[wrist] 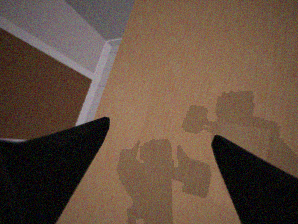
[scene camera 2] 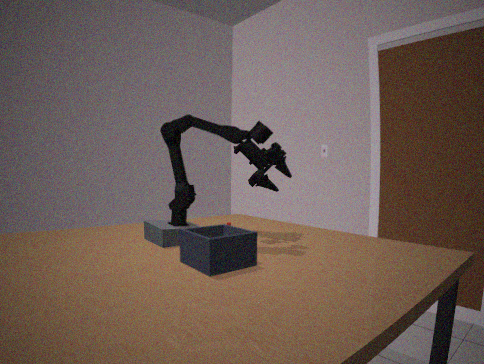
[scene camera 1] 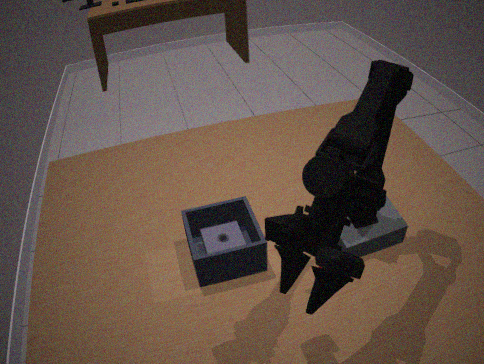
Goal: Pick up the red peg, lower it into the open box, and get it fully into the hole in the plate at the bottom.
Labels:
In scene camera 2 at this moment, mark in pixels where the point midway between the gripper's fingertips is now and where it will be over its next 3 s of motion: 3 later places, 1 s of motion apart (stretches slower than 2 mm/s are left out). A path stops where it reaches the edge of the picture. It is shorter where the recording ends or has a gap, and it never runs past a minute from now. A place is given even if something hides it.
My gripper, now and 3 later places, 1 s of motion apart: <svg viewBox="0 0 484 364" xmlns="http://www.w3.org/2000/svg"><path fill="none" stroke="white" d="M284 184L237 218L229 239L236 221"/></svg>

